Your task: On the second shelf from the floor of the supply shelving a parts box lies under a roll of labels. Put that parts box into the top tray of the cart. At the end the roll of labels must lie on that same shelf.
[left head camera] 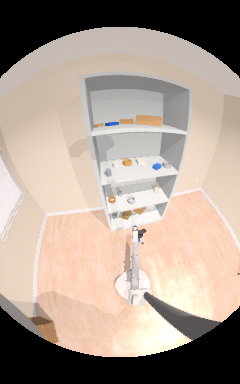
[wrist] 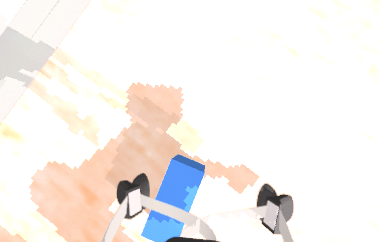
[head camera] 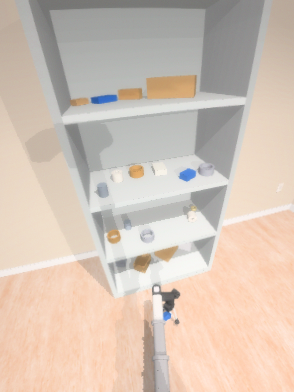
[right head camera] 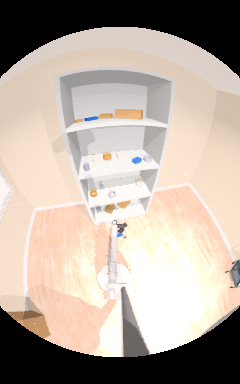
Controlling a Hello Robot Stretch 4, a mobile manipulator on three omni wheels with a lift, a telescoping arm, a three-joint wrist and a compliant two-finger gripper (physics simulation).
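Places are measured from the robot's base along level axes (x ahead, y left, z up), in metres.
Where they show: gripper, between the fingertips: (left head camera: 138, 240) (wrist: 202, 192) (head camera: 169, 316) (right head camera: 121, 234).
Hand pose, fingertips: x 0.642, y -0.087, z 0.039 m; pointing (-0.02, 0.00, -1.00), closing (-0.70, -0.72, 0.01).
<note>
Each offset is from my fingertips to the centre of the thing.
A blue box {dy +0.035, dx +0.010, dz -0.037 m} (wrist: 176, 195) (head camera: 167, 316) (right head camera: 119, 235) lies on the floor in front of the supply shelving (head camera: 239, 140). My gripper (wrist: 202, 192) is open above it. In the wrist view the box shows between the fingertips, closer to the left one, with its near end partly behind the finger linkage; nothing is held. A small white roll {dy -0.239, dx +0.543, dz +0.502 m} (head camera: 192, 217) is on the second shelf from the floor, toward the right, with a small yellowish thing {dy -0.286, dx +0.675, dz +0.479 m} (head camera: 193, 207) behind it. No box shows under the roll. The dark grey cart (right head camera: 235, 273) shows in part at the right edge of the right head view.
The second shelf also holds an orange ring {dy +0.385, dx +0.382, dz +0.492 m} (head camera: 114, 237), a grey ring {dy +0.130, dx +0.372, dz +0.491 m} (head camera: 147, 236) and a small grey-blue cup {dy +0.288, dx +0.492, dz +0.502 m} (head camera: 128, 225). Brown boxes {dy +0.203, dx +0.450, dz +0.055 m} (head camera: 142, 263) lie on the bottom shelf. A brown carton (left head camera: 45, 329) (right head camera: 31, 324) stands at the lower left.
</note>
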